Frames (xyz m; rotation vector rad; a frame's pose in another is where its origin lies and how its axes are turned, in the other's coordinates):
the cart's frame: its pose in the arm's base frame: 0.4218 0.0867 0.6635 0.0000 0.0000 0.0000
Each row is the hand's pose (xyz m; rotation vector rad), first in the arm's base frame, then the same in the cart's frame.
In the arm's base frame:
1: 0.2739 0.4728 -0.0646 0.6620 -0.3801 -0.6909
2: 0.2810 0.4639 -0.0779 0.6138 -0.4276 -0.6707
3: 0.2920 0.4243 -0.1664 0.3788 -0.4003 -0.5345
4: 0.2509 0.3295 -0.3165 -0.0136 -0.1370 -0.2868
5: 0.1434 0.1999 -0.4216 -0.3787 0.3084 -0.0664
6: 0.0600 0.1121 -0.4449 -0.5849 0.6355 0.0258
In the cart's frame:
1: -0.1479 0.3861 -0.7281 0.6620 -0.3801 -0.6909
2: -0.1408 0.3772 -0.7414 0.6138 -0.4276 -0.6707
3: -0.1298 0.3376 -0.8299 0.3788 -0.4003 -0.5345
4: -0.1709 0.2428 -0.9800 -0.0136 -0.1370 -0.2868
5: -0.2784 0.1132 -1.0851 -0.3787 0.3084 -0.0664
6: -0.3618 0.0254 -1.1084 -0.5849 0.6355 0.0258

